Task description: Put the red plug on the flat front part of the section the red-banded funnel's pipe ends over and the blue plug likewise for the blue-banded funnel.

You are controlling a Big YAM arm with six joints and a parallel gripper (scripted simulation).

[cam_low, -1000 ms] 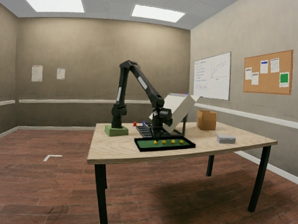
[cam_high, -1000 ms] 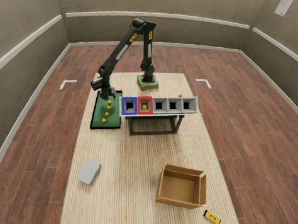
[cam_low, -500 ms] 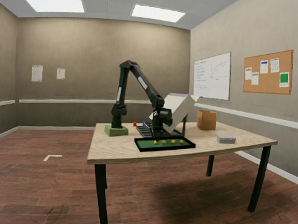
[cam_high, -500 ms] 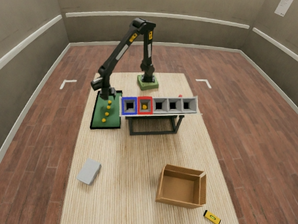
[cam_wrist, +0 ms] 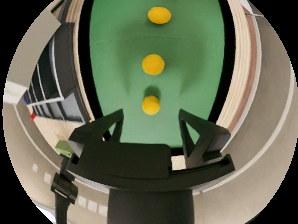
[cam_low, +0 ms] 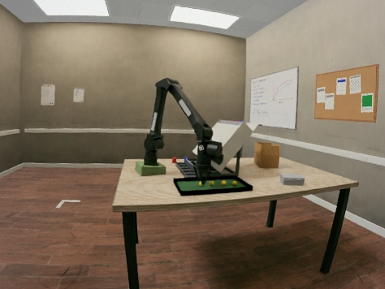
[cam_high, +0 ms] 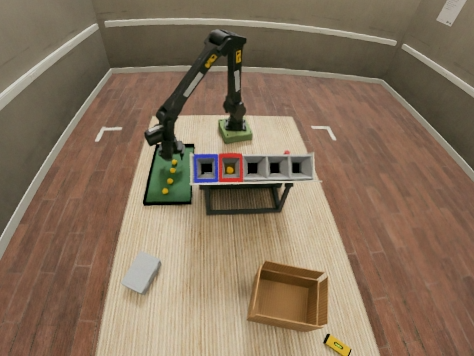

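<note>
My gripper is now 6 cm short of the green marble tray, 3 cm above it and 1 cm to the left of it. Round my hand: yellow level 82 cm ahead, 58 cm to the left, 3 cm below; white cover 32 cm to the left, 18 cm ahead, 17 cm above; grey block 55 cm ahead, 6 cm to the right, 1 cm below.
</note>
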